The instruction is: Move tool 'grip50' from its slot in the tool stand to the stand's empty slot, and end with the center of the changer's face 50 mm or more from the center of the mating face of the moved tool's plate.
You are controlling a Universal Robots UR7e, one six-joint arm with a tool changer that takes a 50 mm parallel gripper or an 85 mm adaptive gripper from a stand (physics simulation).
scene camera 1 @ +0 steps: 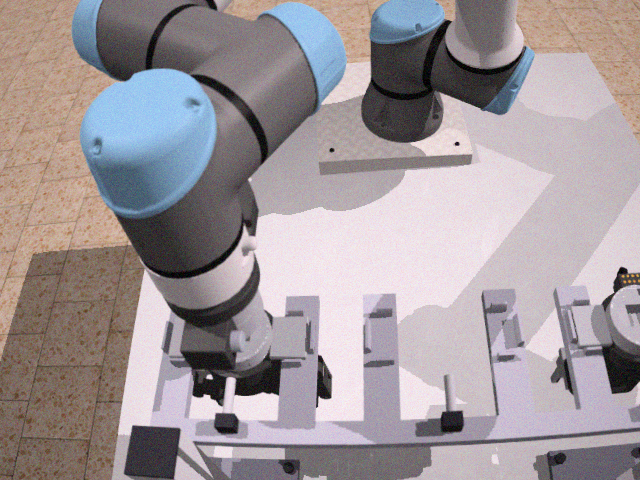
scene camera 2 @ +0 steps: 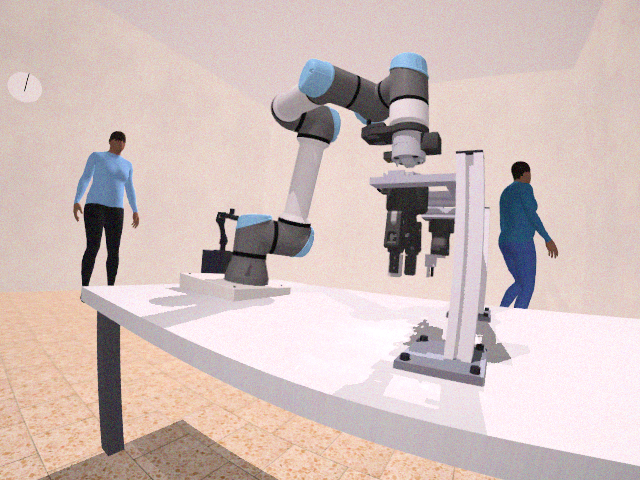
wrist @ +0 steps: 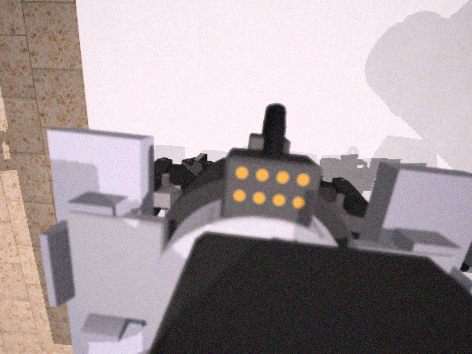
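Seen in the pictures: hand, tool point: (scene camera 2: 408, 160); arm's base, link origin: (scene camera 1: 402, 113) (scene camera 2: 246, 281).
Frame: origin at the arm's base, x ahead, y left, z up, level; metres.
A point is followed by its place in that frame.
The arm's bare tool changer (scene camera 1: 258, 315) {y -0.276, x 0.547, z 0.307 m} (scene camera 2: 408, 146) {y -0.335, x 0.533, z 0.311 m} carries no tool; no gripper is mounted. It hangs upright above the left slot's tool, with a small gap to its plate in scene camera 2. That tool, presumably 'grip50' (no label legible), is a dark two-finger gripper (scene camera 2: 406, 198) under a round plate with side wings (scene camera 1: 292, 335) {y -0.255, x 0.541, z 0.252 m} (wrist: 112, 260) {y -0.349, x 0.516, z 0.252 m}, resting on the stand's arms. Its contact block (wrist: 270, 187) {y -0.295, x 0.492, z 0.262 m} shows orange dots. A black block (wrist: 310, 300) on the wrist hides the plate's centre. The empty slot lies between a middle stand arm (scene camera 1: 381, 330) {y -0.179, x 0.551, z 0.246 m} and another stand arm (scene camera 1: 509, 377) {y -0.086, x 0.623, z 0.246 m}.
The tool stand (scene camera 1: 336, 431) {y -0.235, x 0.632, z 0.247 m} (scene camera 2: 462, 258) {y -0.395, x 0.622, z 0.123 m} has upright posts on bolted feet. A second tool (scene camera 1: 625, 369) {y 0.027, x 0.640, z 0.228 m} (scene camera 2: 439, 237) {y 0.016, x 0.603, z 0.183 m} hangs in the right slot. Short rods, one with a black block (scene camera 1: 452, 421) {y -0.147, x 0.651, z 0.262 m}, stand at the beam. The robot base plate (scene camera 1: 395, 160) {y -0.042, x 0.103, z -0.013 m} is farther back. Two people stand beyond the table.
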